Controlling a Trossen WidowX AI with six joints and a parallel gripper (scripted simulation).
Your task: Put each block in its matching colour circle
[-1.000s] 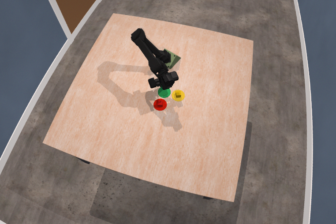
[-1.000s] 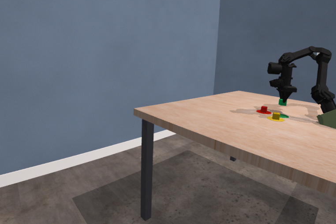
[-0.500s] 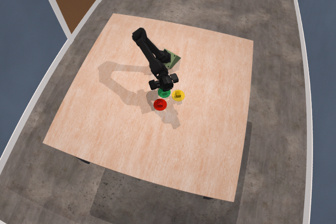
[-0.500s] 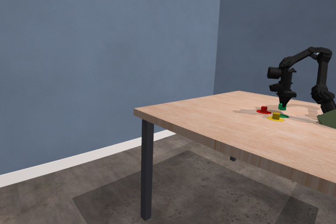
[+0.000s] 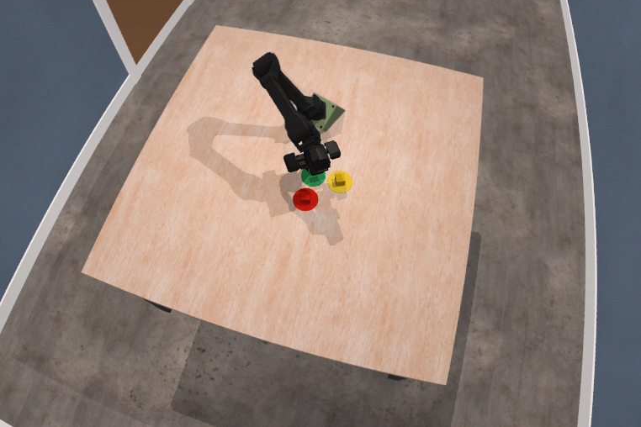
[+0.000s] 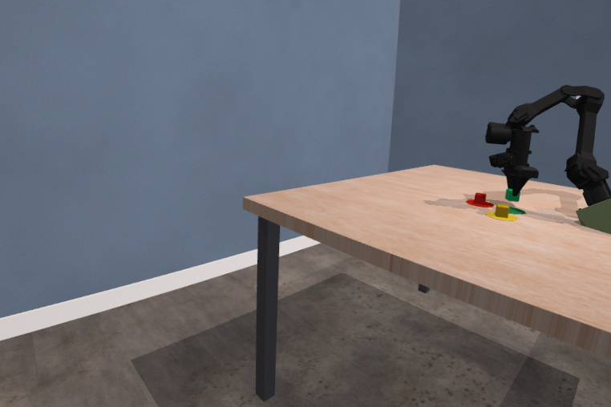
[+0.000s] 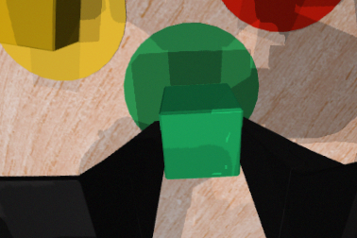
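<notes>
My gripper is now 90 mm above the green circle. From my hand the other things lie so: yellow block: 100 mm to the left, 70 mm below, 30 mm ahead; green block: 40 mm below; red block: 100 mm ahead, 70 mm below, 30 mm to the right.
</notes>
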